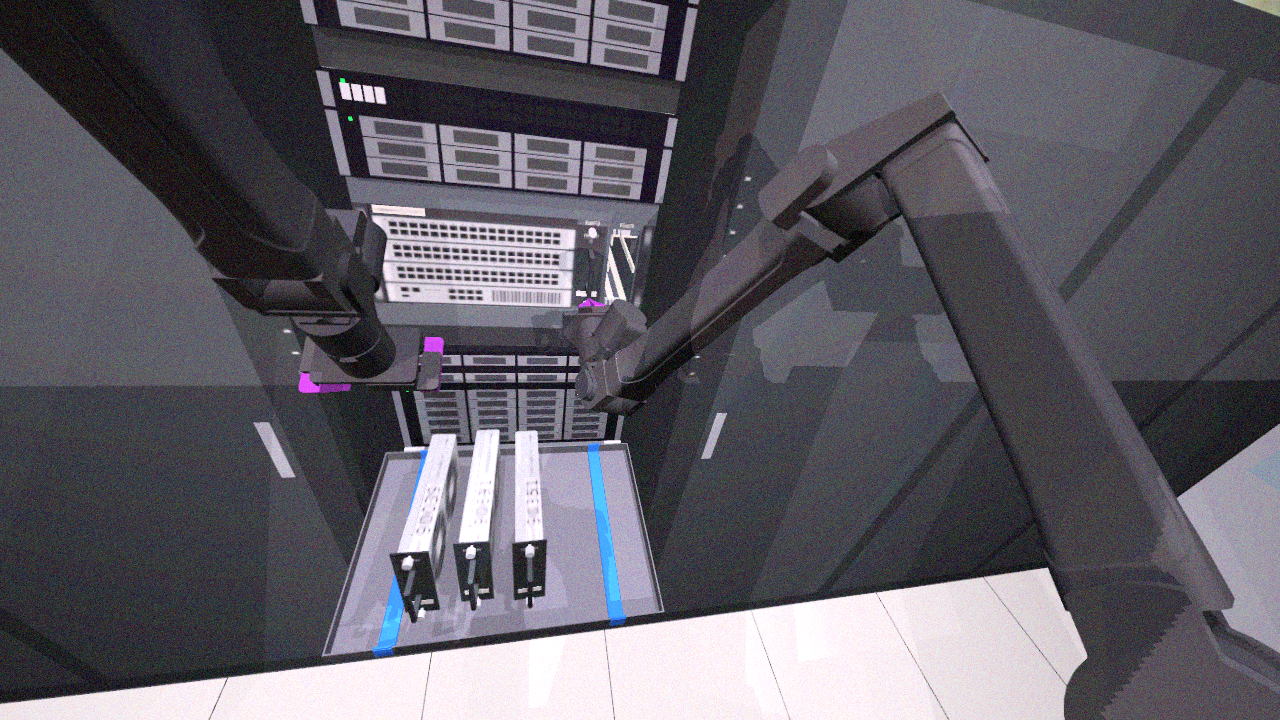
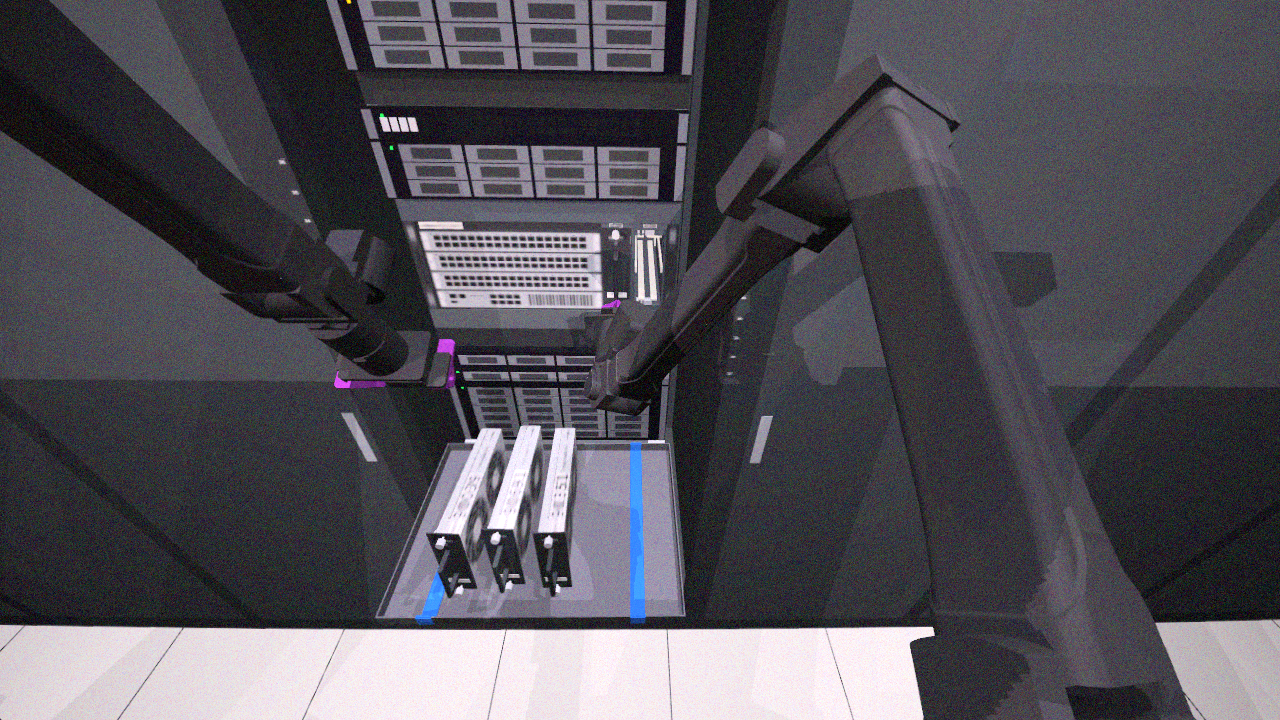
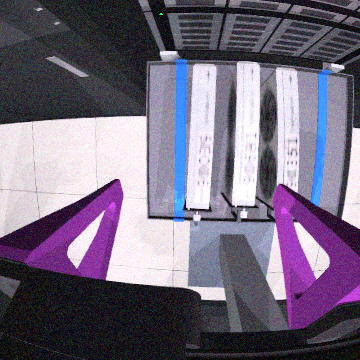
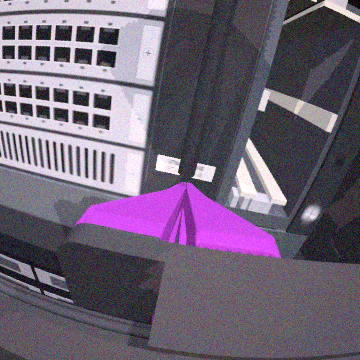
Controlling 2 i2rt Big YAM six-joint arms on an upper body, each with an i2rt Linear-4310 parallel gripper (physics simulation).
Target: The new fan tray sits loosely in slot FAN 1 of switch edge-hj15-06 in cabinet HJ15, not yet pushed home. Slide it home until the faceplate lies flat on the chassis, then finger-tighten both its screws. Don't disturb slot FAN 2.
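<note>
The switch edge-hj15-06 point(image 1: 478, 279) point(image 2: 512, 272) point(image 4: 145, 55) is a pale multi-row port unit. The fan tray's dark faceplate point(image 1: 582, 259) point(image 2: 612, 268) point(image 4: 172, 100) fills slot FAN 1 at its right side; whether it lies flat is unclear. Its upper screw point(image 1: 591, 232) point(image 2: 614, 234) is a white knob; its lower screw is hidden behind my right fingertips. Slot FAN 2 point(image 1: 623, 255) point(image 2: 646, 264) is an open bay with pale rails. My right gripper point(image 1: 590, 304) point(image 2: 611, 305) point(image 4: 184, 192) is shut and empty, tips before the faceplate's bottom, over its label. My left gripper point(image 1: 378, 365) point(image 2: 402, 368) point(image 3: 197, 188) is open and empty.
A grey shelf point(image 1: 563, 573) point(image 2: 599, 573) point(image 3: 162, 150) with blue strips juts out below. It holds three upright fan trays point(image 1: 529, 492) point(image 2: 557, 483) point(image 3: 247, 125). Other rack units point(image 1: 501, 152) point(image 2: 532, 170) sit above and below the switch. Dark cabinet doors flank both sides.
</note>
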